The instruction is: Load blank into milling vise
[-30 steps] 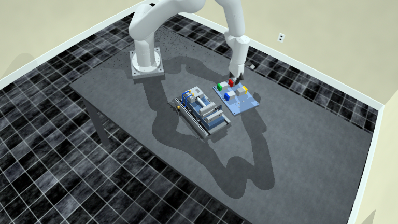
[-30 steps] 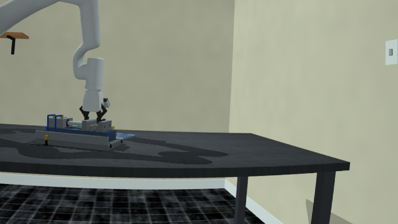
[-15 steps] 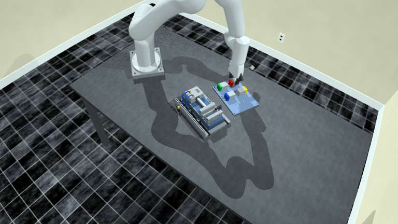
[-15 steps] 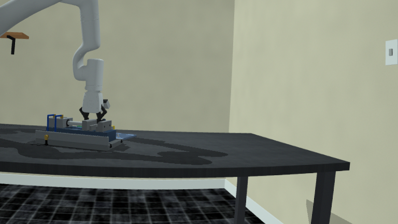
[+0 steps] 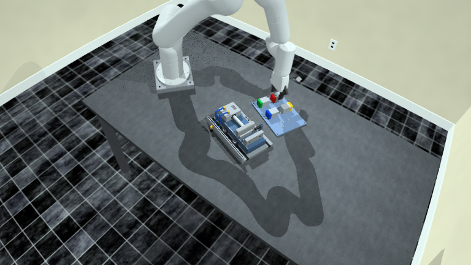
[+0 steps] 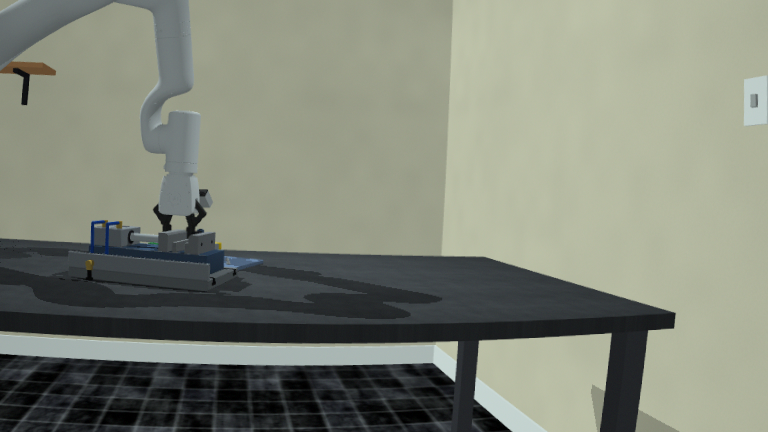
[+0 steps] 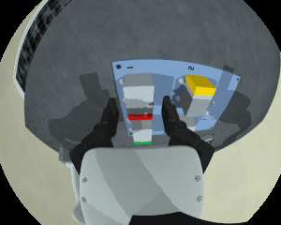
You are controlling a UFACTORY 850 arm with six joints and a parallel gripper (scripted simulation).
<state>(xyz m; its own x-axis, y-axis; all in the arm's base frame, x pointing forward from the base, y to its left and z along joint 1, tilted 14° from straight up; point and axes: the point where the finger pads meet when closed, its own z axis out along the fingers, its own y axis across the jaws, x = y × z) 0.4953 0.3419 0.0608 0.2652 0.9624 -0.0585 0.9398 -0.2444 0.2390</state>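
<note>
The red-ended blank is 3 cm below my hand. The rest, counted from my hand: light blue infeed plate 8 cm ahead, 7 cm to the right, 5 cm below; then yellow-ended blank 9 cm ahead, 2 cm to the right, 3 cm below; then green-ended blank 2 cm behind, 9 cm to the right, 3 cm below.
</note>
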